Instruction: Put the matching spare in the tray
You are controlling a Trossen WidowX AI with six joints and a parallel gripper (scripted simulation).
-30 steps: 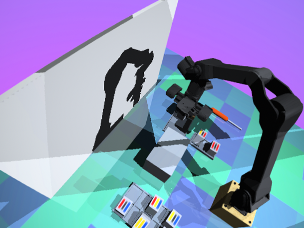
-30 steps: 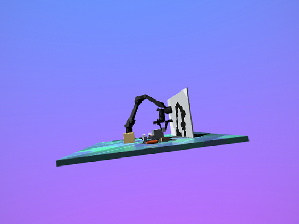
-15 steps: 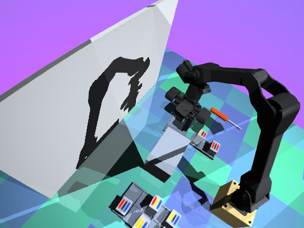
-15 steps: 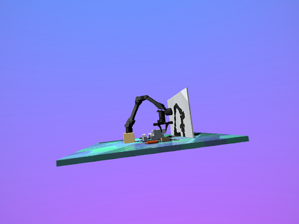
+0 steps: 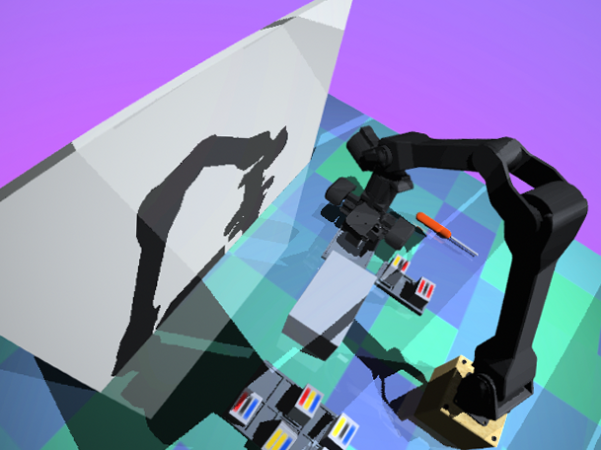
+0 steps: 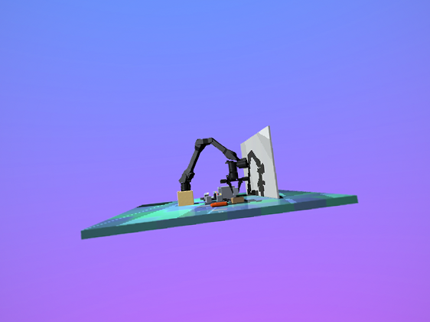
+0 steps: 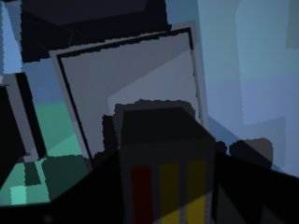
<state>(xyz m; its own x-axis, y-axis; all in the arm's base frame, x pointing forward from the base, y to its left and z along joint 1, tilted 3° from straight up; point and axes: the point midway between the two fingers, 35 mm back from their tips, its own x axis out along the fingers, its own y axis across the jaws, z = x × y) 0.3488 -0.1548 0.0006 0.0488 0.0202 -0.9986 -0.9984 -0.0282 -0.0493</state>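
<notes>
The tray lies 50 mm below my gripper tip. From my gripper tip the other things lie so: grey spare: 20 mm above; white wall panel: 190 mm ahead, 210 mm to the left, 170 mm above; mounted unit: 60 mm behind, 180 mm to the left.
</notes>
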